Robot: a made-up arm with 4 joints.
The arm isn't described. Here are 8 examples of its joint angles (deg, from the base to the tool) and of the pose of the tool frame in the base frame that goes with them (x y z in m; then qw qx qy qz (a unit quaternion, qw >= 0)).
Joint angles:
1: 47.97 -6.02 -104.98 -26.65
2: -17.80 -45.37 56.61 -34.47
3: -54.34 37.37 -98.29 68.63
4: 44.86 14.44 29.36 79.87
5: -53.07 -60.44 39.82 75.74
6: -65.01 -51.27 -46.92 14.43
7: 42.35 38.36 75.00 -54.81
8: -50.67 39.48 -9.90 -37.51
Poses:
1: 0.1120 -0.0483 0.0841 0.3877 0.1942 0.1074 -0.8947
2: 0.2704 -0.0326 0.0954 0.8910 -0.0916 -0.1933 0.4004
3: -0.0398 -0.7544 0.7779 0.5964 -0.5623 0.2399 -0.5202
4: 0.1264 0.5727 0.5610 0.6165 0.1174 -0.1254 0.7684
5: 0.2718 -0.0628 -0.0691 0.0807 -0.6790 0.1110 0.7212
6: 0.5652 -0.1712 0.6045 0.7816 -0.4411 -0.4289 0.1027
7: -0.3203 0.2721 0.4813 0.7247 0.5633 0.3713 0.1401
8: -0.0681 -0.5370 0.2038 0.7607 -0.3829 -0.0404 -0.5226
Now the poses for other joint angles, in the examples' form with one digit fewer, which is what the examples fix.
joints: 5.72 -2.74 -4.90 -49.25
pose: 0.219 0.001 0.078 0.884 0.204 -0.106 -0.407
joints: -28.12 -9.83 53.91 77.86
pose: -0.001 0.087 -0.091 0.339 -0.360 0.229 0.839
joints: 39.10 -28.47 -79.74 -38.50
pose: 0.378 -0.075 0.207 0.423 0.396 -0.104 -0.808
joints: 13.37 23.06 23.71 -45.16
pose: -0.038 0.149 0.109 0.924 0.238 0.184 -0.235
